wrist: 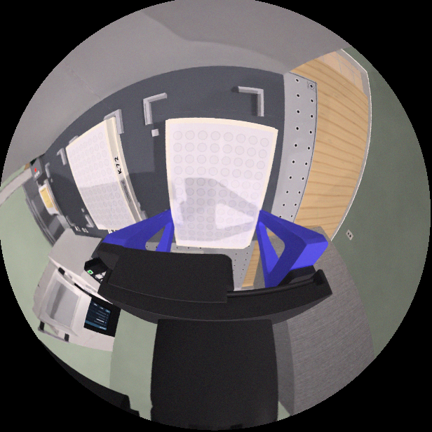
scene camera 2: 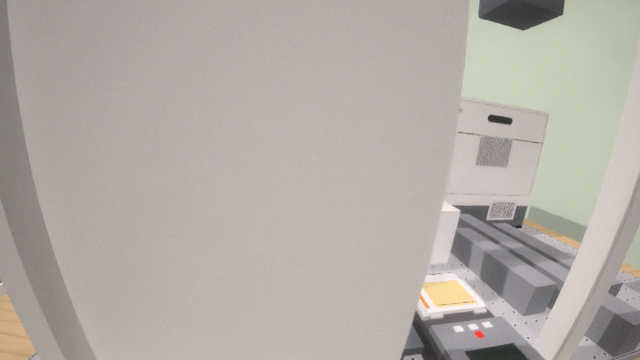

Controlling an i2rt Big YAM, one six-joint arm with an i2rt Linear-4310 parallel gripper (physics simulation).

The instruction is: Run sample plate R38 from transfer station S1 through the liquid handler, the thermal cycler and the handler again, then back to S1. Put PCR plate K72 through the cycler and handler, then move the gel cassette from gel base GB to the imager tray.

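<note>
A white well plate [wrist: 220,165] lies on the dark deck [wrist: 210,82] in the wrist view; its label does not show. My gripper [wrist: 214,213] has its two blue fingers against the plate's left and right sides, near its lower end, and is shut on it. Plate K72 [wrist: 97,185], also white with its label on the right side, lies on the deck to the left. The gel cassette [scene camera 2: 448,294] [wrist: 46,197], yellow in a white frame, lies low at the right of the scene view and at the far left of the wrist view. The gripper does not show in the scene view.
A large pale panel [scene camera 2: 225,175] hides most of the scene view. Grey corner guides [wrist: 146,111] [wrist: 260,102] stand beyond the plate. Grey blocks [scene camera 2: 535,295] and a white cabinet [scene camera 2: 520,172] stand at the right. A white instrument [wrist: 90,339] with a dark screen shows lower left.
</note>
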